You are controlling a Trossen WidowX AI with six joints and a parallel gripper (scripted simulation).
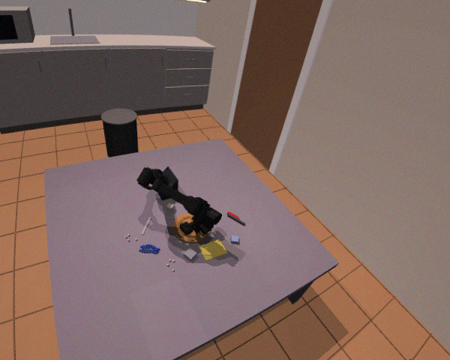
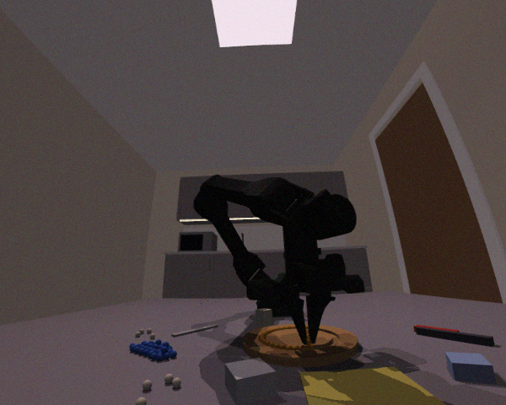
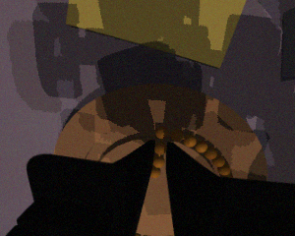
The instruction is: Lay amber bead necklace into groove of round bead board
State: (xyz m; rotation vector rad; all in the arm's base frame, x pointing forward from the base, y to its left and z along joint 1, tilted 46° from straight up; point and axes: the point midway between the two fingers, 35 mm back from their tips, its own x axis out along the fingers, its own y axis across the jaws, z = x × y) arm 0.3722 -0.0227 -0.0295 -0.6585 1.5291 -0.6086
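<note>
Right now the round wooden bead board is 5 cm behind my gripper tip and 1 cm below it. Round my gripper tip: blue block: 13 cm ahead, 15 cm to the left, 1 cm below; grey block: 9 cm ahead, 10 cm to the right; yellow pad: 12 cm ahead, 2 cm to the left, 1 cm below.
</note>
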